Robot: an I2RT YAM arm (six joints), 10 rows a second.
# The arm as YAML. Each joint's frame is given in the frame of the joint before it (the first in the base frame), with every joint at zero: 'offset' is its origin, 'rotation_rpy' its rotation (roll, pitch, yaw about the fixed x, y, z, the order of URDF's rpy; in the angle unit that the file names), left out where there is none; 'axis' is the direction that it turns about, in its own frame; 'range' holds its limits. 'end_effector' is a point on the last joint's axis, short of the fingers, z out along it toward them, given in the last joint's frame.
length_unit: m
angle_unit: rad
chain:
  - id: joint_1
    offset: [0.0, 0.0, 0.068]
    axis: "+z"
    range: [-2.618, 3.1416]
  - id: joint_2
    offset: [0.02, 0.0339, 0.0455]
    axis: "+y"
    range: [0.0, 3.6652]
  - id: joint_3
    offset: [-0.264, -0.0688, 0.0]
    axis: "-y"
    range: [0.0, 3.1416]
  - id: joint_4
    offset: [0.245, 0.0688, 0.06]
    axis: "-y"
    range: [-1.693, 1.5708]
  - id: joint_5
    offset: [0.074, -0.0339, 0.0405]
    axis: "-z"
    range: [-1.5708, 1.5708]
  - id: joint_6
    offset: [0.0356, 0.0, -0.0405]
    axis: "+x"
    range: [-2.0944, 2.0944]
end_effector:
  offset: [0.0, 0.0, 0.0]
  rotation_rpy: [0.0, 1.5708, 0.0]
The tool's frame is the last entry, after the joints.
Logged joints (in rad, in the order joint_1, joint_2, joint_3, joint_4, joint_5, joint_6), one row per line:
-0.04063 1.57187 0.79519 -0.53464 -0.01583 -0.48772
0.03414 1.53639 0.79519 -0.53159 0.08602 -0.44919
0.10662 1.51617 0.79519 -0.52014 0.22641 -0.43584
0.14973 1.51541 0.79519 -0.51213 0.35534 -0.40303
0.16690 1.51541 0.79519 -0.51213 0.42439 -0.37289
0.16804 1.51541 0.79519 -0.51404 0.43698 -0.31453
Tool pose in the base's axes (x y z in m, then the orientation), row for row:
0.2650 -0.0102 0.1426 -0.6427 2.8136 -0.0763
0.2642 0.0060 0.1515 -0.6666 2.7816 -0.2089
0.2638 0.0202 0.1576 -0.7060 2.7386 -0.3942
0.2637 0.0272 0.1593 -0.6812 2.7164 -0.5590
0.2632 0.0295 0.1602 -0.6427 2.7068 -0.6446
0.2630 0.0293 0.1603 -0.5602 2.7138 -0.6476
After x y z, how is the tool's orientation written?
As a rotation vector, in radians.
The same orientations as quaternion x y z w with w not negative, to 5 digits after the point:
-0.22081 0.96667 -0.02621 0.12691
-0.23026 0.96082 -0.07216 0.13638
-0.24472 0.94927 -0.13664 0.14257
-0.23610 0.94150 -0.19375 0.14243
-0.22276 0.93818 -0.22342 0.14243
-0.19471 0.94324 -0.22509 0.14741

